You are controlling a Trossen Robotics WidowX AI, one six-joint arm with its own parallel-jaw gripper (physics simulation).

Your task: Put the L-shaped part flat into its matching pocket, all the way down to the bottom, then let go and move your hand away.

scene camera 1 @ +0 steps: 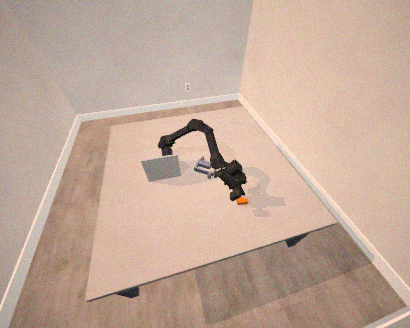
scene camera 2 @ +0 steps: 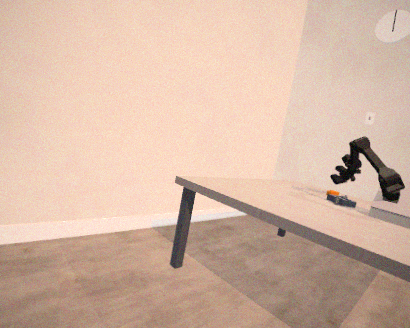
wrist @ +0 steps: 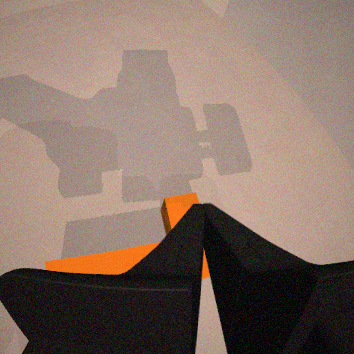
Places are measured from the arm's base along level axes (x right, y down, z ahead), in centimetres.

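Pixels of known places: gripper, fingertip midpoint: [scene camera 1: 244,194] [scene camera 2: 335,184] [wrist: 201,212]; arm's base, link origin: [scene camera 1: 167,156] [scene camera 2: 391,196].
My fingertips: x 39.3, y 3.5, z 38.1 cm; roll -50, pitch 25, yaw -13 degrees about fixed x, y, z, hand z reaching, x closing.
Note:
For each thing: its top centre in the pictures, then the offset to it from my fingertips. Level surfaces: height alone.
- orange L-shaped part, top centre: [wrist: 127,247] [scene camera 1: 241,194] [scene camera 2: 331,191] dx -3.6, dy +5.1, dz +0.5 cm
- blue-grey block with openings, top centre: [scene camera 2: 342,195] [scene camera 1: 205,164] dx -31.1, dy +3.3, dz -14.0 cm
- table, surface height: dy +8.1 cm
The orange L-shaped part [scene camera 1: 242,201] [scene camera 2: 332,193] [wrist: 115,261] lies on the table, partly hidden behind the fingers in the wrist view. My gripper [scene camera 1: 237,194] [scene camera 2: 340,177] [wrist: 201,212] is shut, its fingertips together with nothing between them. It hangs above the part, with a gap showing in scene camera 2. A blue-grey block with openings [scene camera 1: 203,171] [scene camera 2: 342,201] stands on the table, apart from the part and nearer the arm's base in scene camera 1. It looks like the pocket piece, but its pocket's shape is too small to tell.
A grey flat-faced box or panel [scene camera 1: 161,169] [scene camera 2: 391,214] stands beside the arm's base, left of the pocket piece in scene camera 1. The arm arches over the table [scene camera 1: 165,225] [scene camera 2: 250,195]. Shadows of the arm fall on the table beyond the part in the wrist view.

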